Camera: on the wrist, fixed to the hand. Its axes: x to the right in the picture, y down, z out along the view.
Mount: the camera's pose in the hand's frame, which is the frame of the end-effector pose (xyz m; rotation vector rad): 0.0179 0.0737 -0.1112 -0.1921 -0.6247 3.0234
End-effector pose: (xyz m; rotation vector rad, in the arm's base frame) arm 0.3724 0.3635 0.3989 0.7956 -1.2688 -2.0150
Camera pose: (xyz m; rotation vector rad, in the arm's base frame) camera 0.4590 0.2636 0.4241 -1.4296 -0.7227 0.4367
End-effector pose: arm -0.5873 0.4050 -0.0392 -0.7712 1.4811 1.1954
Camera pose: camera -0.6946 0.3237 -0.0391 -1.7031 -0.4965 -1.5935
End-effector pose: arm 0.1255 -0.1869 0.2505 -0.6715 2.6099 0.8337
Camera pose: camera 0.0548 -0.2075 0.3632 -2.7479 -0.5913 -0.7847
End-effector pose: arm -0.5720 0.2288 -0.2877 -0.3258 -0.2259 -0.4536
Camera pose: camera -0.5066 0.2447 -0.4043 -0.6036 -0.0691 2.6519
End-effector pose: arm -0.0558 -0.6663 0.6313 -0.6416 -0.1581 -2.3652
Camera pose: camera -0.0654 -0.7638 0.5390 -0.5636 0.4761 0.7381
